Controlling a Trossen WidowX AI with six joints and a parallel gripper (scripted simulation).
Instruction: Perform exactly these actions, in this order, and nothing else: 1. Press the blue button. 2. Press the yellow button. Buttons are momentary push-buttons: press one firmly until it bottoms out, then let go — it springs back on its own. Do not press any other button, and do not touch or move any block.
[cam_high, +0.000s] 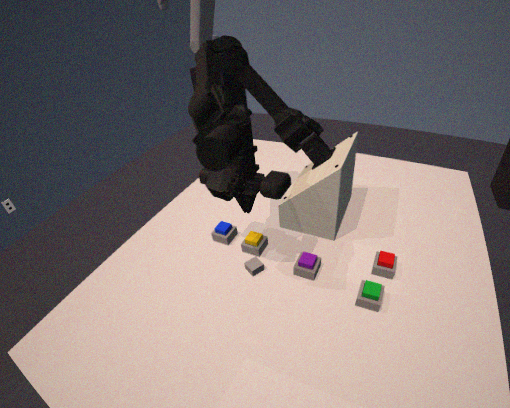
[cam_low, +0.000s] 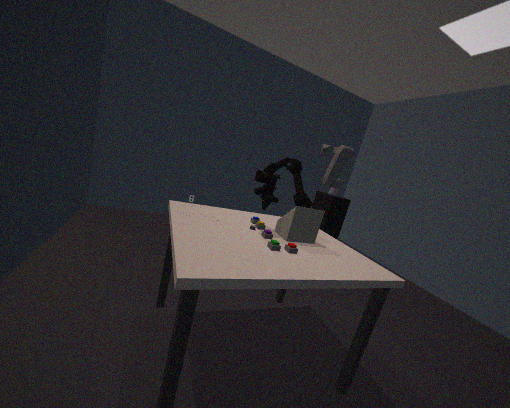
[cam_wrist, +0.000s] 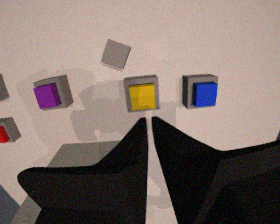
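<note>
Right now my gripper tip is 9 cm above the yellow button and 1 cm past it. Also, from my gripper tip: purple button 14 cm to the left, 9 cm below, 1 cm ahead; then blue button 9 cm to the right, 9 cm below, 1 cm behind; then small grey block 11 cm below, 5 cm ahead, 3 cm to the left.
</note>
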